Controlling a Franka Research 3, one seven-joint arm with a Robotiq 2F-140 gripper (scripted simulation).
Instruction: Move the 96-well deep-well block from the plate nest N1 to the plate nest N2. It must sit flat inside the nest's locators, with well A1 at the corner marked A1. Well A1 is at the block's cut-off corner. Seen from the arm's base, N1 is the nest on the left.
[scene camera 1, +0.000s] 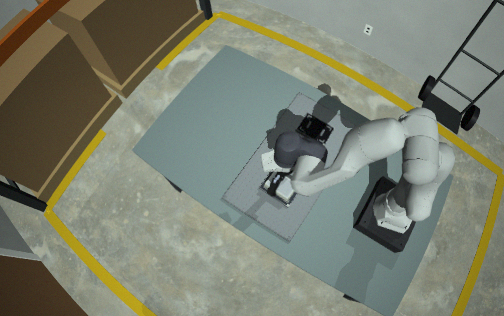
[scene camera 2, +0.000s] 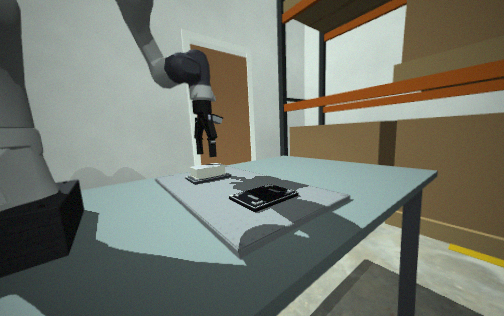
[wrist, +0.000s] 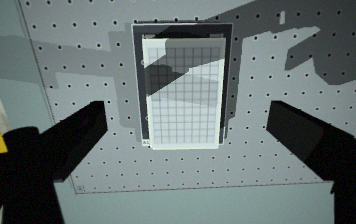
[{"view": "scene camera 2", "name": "my gripper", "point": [206, 155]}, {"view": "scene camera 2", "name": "black plate nest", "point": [265, 194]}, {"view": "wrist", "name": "my gripper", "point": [187, 115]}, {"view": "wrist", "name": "white 96-well deep-well block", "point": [183, 77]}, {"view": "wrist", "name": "black plate nest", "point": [161, 31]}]
